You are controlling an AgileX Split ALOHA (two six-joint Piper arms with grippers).
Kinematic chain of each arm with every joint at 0, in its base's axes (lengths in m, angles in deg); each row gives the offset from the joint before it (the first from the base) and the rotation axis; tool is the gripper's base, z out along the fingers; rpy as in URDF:
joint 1: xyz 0 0 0.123 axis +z
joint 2: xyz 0 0 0 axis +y
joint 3: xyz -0.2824 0 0.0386 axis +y
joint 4: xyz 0.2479 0 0.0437 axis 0.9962 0 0.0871
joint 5: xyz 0 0 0 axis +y
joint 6: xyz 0.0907 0 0.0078 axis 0.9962 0 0.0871
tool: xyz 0 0 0 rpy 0 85 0
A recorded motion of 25 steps. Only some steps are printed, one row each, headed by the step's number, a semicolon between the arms.
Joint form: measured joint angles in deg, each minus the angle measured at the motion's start. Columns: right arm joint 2, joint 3, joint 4, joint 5, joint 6, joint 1; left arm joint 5, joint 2, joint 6, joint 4, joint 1, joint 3.
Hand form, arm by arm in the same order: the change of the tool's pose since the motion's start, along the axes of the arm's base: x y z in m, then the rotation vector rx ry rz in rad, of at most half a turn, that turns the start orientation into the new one. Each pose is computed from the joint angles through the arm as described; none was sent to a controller.
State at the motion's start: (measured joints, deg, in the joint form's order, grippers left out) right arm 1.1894 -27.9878 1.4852 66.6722 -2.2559 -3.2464; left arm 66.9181 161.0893 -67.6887 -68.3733 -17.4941 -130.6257
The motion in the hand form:
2: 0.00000 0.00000 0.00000 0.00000 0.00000 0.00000; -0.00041 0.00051 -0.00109 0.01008 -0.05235 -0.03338
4: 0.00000 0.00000 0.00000 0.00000 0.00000 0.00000; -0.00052 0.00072 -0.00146 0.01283 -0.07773 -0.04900
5: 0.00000 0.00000 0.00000 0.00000 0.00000 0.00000; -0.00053 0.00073 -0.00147 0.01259 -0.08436 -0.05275
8: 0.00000 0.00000 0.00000 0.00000 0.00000 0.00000; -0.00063 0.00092 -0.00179 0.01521 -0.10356 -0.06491
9: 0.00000 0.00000 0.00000 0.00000 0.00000 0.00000; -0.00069 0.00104 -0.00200 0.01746 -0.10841 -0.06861
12: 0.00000 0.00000 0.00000 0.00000 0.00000 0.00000; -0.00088 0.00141 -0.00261 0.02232 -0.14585 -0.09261
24: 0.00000 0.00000 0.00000 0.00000 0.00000 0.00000; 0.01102 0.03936 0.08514 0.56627 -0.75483 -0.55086
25: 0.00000 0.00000 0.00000 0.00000 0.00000 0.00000; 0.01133 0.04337 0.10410 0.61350 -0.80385 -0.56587
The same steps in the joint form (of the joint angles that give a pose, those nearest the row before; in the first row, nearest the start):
2: 0.00 0.00 0.00 0.00 0.00 0.00; 0.00 0.00 3.15 0.89 -0.01 0.00
4: 0.00 0.00 0.00 0.00 0.00 0.00; 0.00 0.00 4.73 1.19 -0.01 0.00
5: 0.00 0.00 0.00 0.00 0.00 0.00; 0.00 0.00 5.16 1.20 -0.01 0.00
8: 0.00 0.00 0.00 0.00 0.00 0.00; 0.00 0.00 6.34 1.47 -0.01 0.00
9: 0.00 0.00 0.00 0.00 0.00 0.00; 0.00 0.00 6.61 1.64 -0.01 0.00
12: 0.00 0.00 0.00 0.00 0.00 0.00; 0.00 0.00 8.93 2.15 -0.01 0.00
24: 0.00 0.00 0.00 0.00 0.00 0.00; 0.00 -12.41 25.38 41.72 0.06 -2.43
25: 0.00 0.00 0.00 0.00 0.00 0.00; 0.00 -14.61 25.80 44.69 0.06 -2.49

